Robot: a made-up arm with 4 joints.
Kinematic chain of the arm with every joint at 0, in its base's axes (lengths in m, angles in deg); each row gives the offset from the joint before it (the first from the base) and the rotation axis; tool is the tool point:
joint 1: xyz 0 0 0.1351 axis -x
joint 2: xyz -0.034 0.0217 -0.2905 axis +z
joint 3: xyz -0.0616 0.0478 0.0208 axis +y
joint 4: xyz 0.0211 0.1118 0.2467 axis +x
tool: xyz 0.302 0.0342 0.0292
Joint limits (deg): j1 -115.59..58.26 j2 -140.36..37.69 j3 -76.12..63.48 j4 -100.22..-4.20
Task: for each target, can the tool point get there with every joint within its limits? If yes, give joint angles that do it. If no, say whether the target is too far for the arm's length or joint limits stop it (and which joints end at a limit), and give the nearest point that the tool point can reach.
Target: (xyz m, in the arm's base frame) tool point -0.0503 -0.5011 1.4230
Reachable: no: too far | nearest point 0.1168 0.0039 0.5734 | short by 1.002 m
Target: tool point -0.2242 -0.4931 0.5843
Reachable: no: joint limits stop it (at a limit: joint 1, joint 4) | nearest point -0.1465 -0.3780 0.3371 | short by 0.284 m
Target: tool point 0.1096 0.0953 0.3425
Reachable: yes | joints -26.99 -59.17 -51.77 -30.59
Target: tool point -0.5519 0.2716 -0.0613
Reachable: no: joint limits stop it (at a limit: joint 1, joint 3, joint 4) | nearest point -0.3111 0.1857 0.0431 | short by 0.276 m
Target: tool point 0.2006 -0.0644 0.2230
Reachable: yes | joints -67.71 -51.02 -26.17 -42.30
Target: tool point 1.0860 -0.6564 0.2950
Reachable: no: too far | nearest point 0.3358 -0.3690 0.0766 | short by 0.833 m
